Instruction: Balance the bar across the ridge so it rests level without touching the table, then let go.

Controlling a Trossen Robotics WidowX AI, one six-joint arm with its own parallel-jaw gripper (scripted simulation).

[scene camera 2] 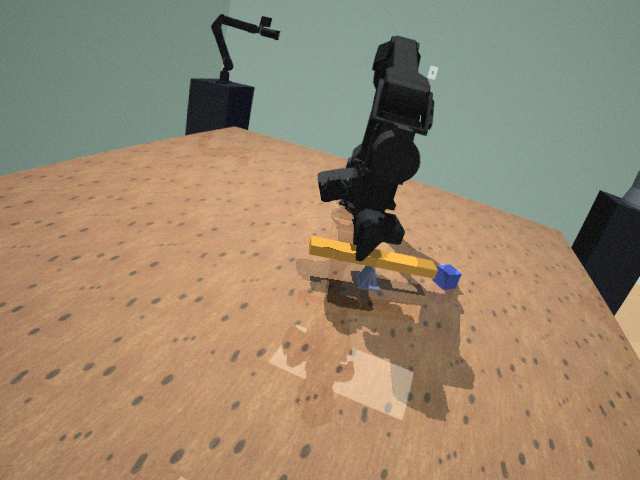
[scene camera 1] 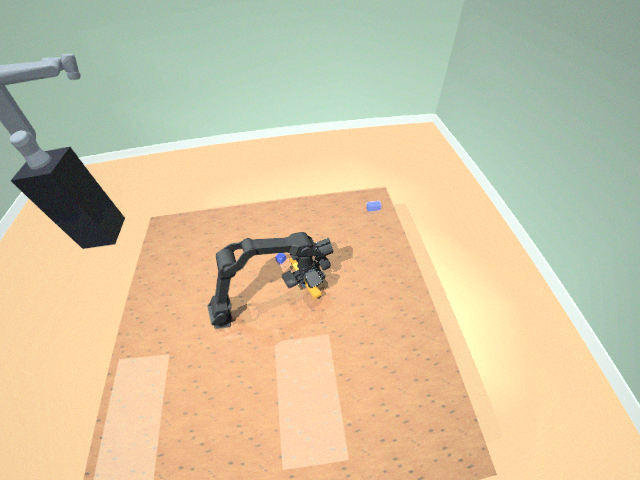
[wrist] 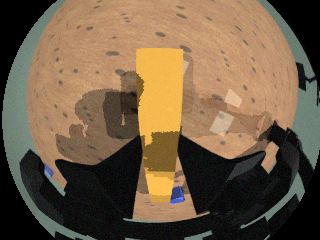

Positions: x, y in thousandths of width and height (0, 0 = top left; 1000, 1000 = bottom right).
Labels:
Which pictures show my gripper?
Scene camera 2, scene camera 1 and the wrist view: all of them.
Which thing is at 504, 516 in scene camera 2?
A yellow bar.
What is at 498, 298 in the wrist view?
A yellow bar.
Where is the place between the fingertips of my gripper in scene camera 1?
482, 586

